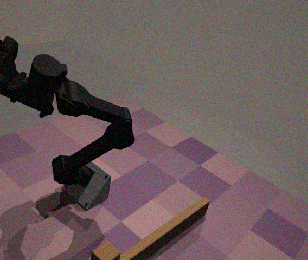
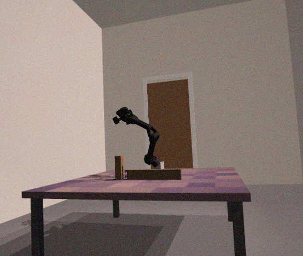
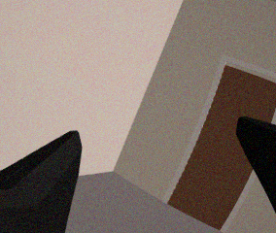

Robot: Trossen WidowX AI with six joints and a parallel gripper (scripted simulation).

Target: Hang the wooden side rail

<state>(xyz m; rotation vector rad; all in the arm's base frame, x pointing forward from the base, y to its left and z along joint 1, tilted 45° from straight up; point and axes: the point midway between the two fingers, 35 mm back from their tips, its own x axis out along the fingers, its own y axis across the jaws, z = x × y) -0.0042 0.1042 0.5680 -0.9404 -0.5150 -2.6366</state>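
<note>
Now: the upright headboard post 460 mm below my gripper tip, 380 mm ahead of it and 110 mm to the left of it.
</note>
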